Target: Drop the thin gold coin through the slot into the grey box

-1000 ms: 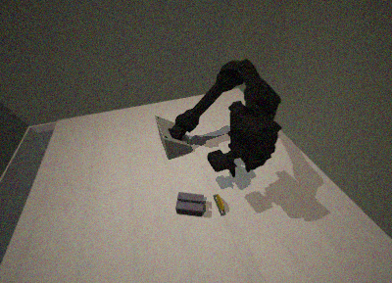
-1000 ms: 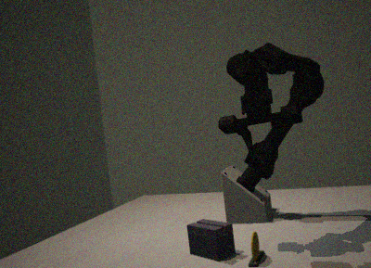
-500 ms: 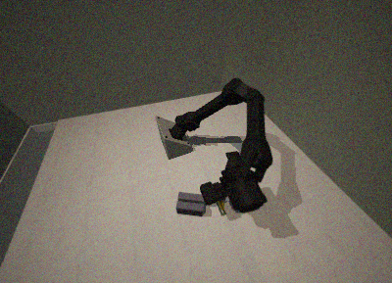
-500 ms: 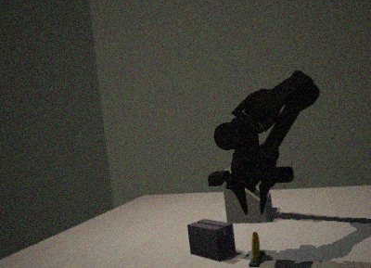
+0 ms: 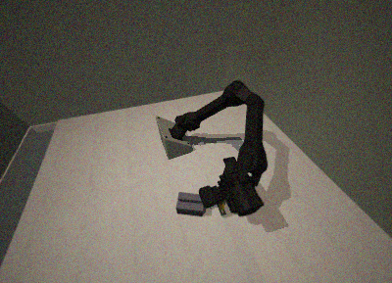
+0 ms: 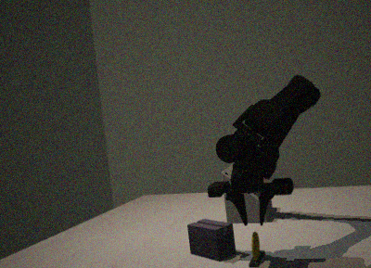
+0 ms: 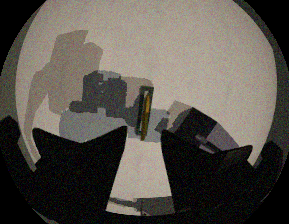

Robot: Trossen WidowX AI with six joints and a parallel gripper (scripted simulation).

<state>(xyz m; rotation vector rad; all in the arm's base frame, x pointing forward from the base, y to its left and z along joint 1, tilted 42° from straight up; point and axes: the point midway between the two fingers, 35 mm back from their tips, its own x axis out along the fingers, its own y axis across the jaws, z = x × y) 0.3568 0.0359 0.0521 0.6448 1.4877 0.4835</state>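
The coin lies 50 mm below my gripper tip.
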